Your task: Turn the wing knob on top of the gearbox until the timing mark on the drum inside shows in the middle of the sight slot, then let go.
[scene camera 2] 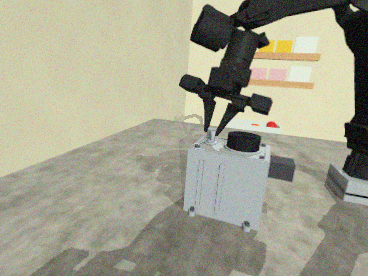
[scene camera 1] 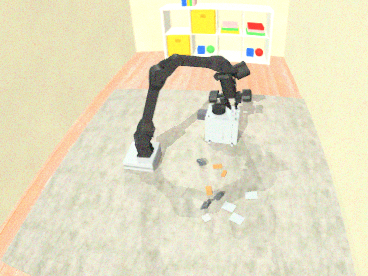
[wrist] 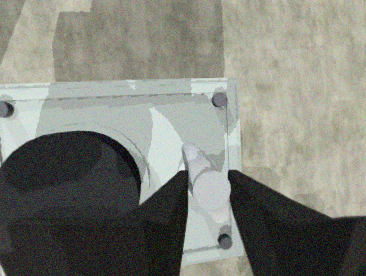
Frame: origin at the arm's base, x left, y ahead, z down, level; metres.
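Where they show: gripper, fingertip midpoint: [scene camera 2: 210, 133] [scene camera 1: 233, 109] [wrist: 207, 178]; arm's base, origin of the base link: [scene camera 2: 360, 175] [scene camera 1: 145, 152].
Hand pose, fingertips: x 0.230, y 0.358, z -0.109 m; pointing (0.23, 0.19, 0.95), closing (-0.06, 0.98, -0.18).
Observation:
Things, the pixels of their top centre, and the offset from my fingertips. "spot": a spot on its surface instead.
- pale grey gearbox, middle of its top: [wrist: 59, 209] [scene camera 2: 245, 131] [scene camera 1: 218, 105] dy -0.069, dx -0.002, dz -0.014 m
- pale wing knob, middle of its top: [wrist: 214, 193] [scene camera 2: 212, 126] dy -0.001, dx -0.003, dz -0.014 m
- black round cap, surface spot: [wrist: 60, 170] [scene camera 2: 244, 136] spot: dy -0.069, dx +0.014, dz -0.007 m
- dark block, surface spot: [scene camera 2: 281, 168] spot: dy -0.143, dx +0.022, dz +0.041 m
The pale grey gearbox [scene camera 1: 221, 129] [scene camera 2: 235, 185] [wrist: 110, 112] stands upright on the floor mat. The pale wing knob [scene camera 2: 212, 135] [wrist: 211, 192] stands up from its top, near one end. In the wrist view its wing runs slantwise, from upper left to lower right. My gripper [scene camera 1: 232, 107] [scene camera 2: 211, 132] [wrist: 207, 178] points down over the gearbox and is shut on the wing knob, one fingertip on each side. The sight slot and the timing mark cannot be made out in these views.
A black round cap [scene camera 1: 218, 108] [scene camera 2: 244, 141] [wrist: 60, 170] rises beside the knob, close to one finger. A dark block [scene camera 1: 201, 114] [scene camera 2: 281, 168] juts from the gearbox's side. Orange, white and dark pieces lie in front. A white shelf unit [scene camera 1: 270, 37] stands behind.

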